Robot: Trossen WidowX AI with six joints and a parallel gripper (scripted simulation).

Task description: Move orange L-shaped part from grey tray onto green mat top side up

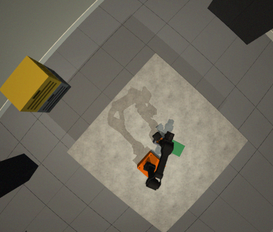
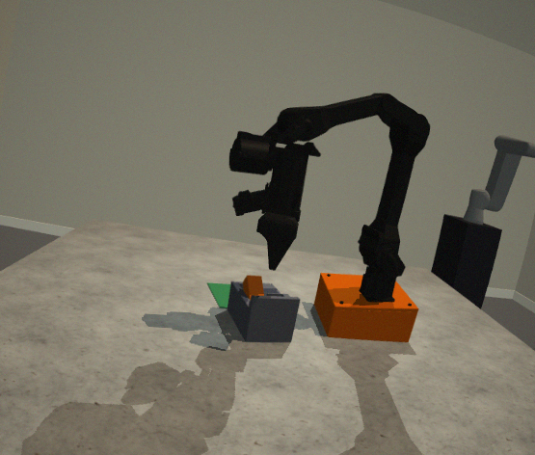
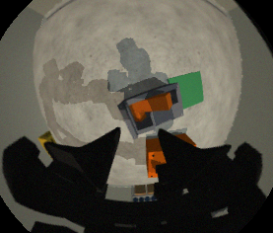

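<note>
Right now my gripper tip is 2 cm to the left of the orange L-shaped part and 10 cm above it. From my gripper tip the other things lie so: green mat (3 cm ahead, 20 cm to the right, 16 cm below).
</note>
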